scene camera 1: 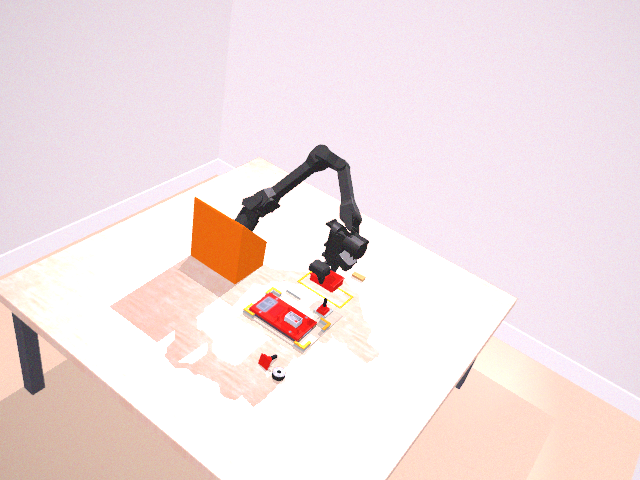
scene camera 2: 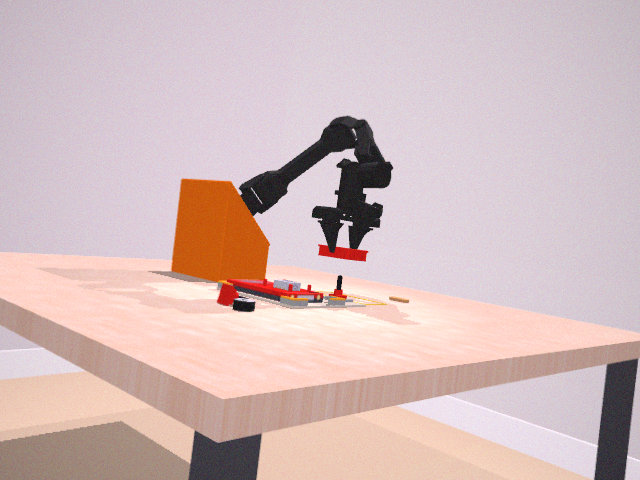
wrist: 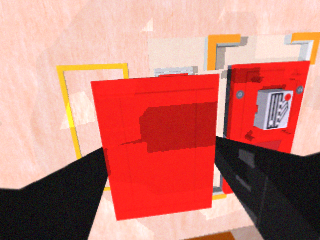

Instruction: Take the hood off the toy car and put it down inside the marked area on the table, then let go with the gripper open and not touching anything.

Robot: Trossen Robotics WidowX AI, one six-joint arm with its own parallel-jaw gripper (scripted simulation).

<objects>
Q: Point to a red toy car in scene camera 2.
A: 263, 288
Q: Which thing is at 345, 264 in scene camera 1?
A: My gripper.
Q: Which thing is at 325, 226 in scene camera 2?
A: My gripper.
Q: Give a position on a red hood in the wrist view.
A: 158, 134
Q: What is my gripper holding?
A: A red hood.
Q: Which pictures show the red toy car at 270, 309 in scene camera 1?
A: Scene camera 1, scene camera 2 and the wrist view: all of them.
</objects>
